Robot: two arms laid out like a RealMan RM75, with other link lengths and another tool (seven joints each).
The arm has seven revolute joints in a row. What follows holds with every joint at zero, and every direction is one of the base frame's. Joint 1 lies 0.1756 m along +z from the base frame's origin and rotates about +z. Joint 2 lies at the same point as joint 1 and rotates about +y. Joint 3 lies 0.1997 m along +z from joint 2 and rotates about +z. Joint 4 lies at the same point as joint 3 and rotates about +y. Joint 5 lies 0.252 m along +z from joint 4 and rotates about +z. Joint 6 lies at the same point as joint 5 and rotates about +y. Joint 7 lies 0.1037 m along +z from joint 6 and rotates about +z. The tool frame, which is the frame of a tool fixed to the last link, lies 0.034 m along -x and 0.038 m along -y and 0.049 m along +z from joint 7; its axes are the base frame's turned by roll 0, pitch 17.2 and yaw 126.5 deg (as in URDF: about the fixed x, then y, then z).
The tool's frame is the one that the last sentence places.
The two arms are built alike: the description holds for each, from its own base.
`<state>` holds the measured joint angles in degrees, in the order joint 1, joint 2, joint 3, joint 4, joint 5, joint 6, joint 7, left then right.
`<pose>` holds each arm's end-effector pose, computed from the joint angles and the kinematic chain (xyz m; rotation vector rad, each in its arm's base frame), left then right.
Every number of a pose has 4 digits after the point. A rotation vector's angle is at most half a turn.
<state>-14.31 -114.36 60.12 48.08 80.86 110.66 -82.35 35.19 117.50 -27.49 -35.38 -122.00 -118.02 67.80</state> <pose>-0.2406 0.3001 -0.0206 -1.3446 2.1424 -0.6725 0.1837 0.3375 0.0042 0.9577 -2.0067 -0.1824</pose>
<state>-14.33 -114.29 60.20 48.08 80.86 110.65 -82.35 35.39 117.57 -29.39 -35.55 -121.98 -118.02 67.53</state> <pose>-0.2406 0.3001 -0.0205 -1.3452 2.1442 -0.6729 0.1798 0.3367 -0.0005 0.9735 -2.0085 -0.1417</pose>
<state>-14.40 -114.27 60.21 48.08 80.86 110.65 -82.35 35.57 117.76 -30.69 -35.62 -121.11 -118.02 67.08</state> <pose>-0.2403 0.3004 -0.0204 -1.3442 2.1456 -0.6733 0.1752 0.3366 -0.0029 0.9918 -1.9946 -0.1280</pose>
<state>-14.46 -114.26 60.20 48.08 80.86 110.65 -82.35 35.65 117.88 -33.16 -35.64 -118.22 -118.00 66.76</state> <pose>-0.2400 0.3007 -0.0204 -1.3432 2.1465 -0.6734 0.1673 0.3370 -0.0042 1.0161 -1.9616 -0.1234</pose>
